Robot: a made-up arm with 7 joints.
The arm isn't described. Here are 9 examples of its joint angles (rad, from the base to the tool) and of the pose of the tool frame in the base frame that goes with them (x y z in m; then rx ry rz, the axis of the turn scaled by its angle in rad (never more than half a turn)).
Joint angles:
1: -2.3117 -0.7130 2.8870 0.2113 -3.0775 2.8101 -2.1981
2: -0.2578 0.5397 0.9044 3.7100 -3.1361 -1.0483 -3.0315
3: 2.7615 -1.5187 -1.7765 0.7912 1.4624 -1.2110 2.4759
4: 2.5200 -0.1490 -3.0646 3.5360 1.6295 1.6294 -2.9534
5: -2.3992 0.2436 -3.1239 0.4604 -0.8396 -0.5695 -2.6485
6: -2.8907 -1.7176 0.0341 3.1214 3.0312 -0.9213 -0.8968
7: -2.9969 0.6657 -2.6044 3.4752 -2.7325 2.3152 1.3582
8: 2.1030 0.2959 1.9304 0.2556 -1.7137 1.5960 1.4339
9: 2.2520 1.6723 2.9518 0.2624 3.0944 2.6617 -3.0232
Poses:
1: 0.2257 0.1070 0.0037 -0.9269 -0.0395 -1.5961
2: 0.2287 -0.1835 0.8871 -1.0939 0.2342 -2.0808
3: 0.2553 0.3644 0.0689 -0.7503 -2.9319 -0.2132
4: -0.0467 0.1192 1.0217 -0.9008 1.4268 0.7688
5: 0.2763 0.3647 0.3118 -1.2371 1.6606 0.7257
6: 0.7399 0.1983 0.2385 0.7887 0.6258 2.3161
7: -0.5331 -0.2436 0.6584 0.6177 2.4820 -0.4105
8: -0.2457 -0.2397 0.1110 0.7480 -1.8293 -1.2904
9: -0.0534 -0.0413 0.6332 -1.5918 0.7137 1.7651
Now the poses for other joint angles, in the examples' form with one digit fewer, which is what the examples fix.
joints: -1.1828 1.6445 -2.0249 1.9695 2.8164 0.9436 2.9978
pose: -0.207 -0.796 0.439 1.640 0.742 -0.551
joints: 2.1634 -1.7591 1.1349 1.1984 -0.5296 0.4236 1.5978
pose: -0.342 -0.551 0.472 0.044 -0.925 -0.435
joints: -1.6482 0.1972 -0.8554 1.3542 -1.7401 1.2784 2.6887
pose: -0.549 -0.382 0.480 -0.818 -1.108 0.086
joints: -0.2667 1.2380 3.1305 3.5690 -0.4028 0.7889 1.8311
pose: 0.783 -0.211 0.292 0.594 0.840 1.289
